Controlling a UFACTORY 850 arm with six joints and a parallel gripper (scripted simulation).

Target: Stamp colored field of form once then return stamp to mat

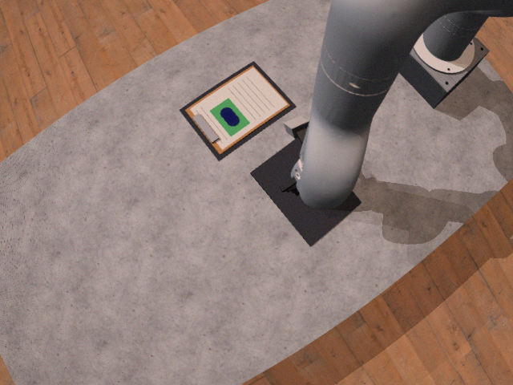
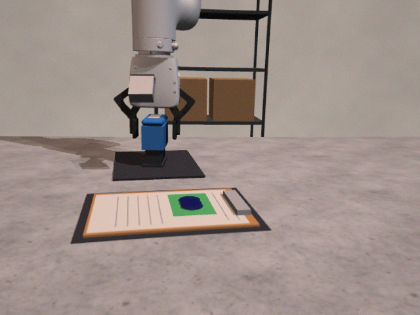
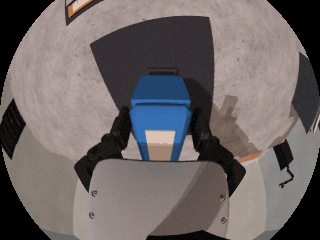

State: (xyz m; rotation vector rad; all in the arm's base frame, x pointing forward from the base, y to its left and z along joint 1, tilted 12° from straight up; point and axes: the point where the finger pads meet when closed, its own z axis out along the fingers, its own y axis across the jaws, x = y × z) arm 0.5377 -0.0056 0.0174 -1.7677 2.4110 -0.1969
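The stamp lies 2 cm below my hand. From my hand the other things lie so: form: 2 cm behind, 27 cm to the right, 7 cm below; then stamp base: 5 cm below; then black mat: 7 cm below.
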